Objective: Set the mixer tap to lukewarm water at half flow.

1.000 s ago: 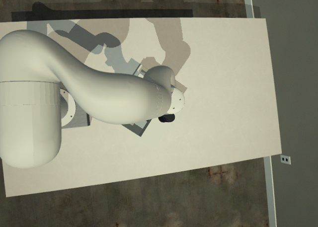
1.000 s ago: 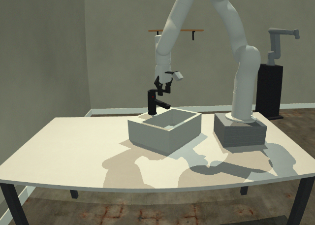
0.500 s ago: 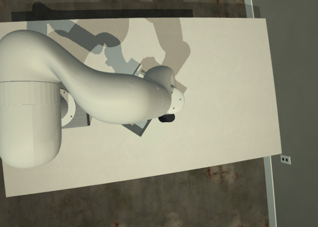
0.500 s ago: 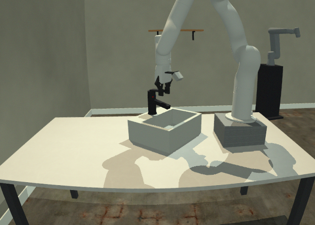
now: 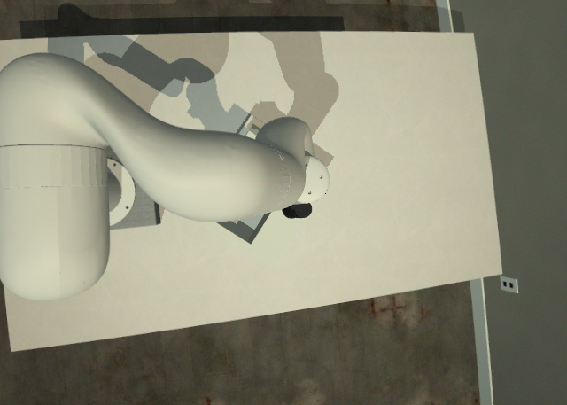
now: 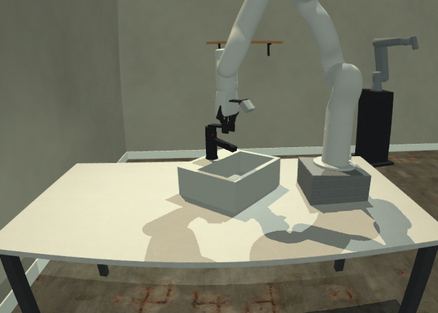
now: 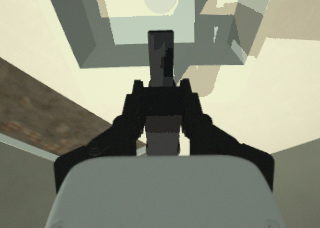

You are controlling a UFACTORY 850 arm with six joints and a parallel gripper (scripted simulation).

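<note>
My gripper is now 50 mm to the left of the black mixer tap, 40 mm short of it and 40 mm above it. The rest, counted from my hand: lever: 30 mm to the right, 20 mm ahead; then grey sink basin: 230 mm below, 20 mm to the left, 20 mm behind.
</note>
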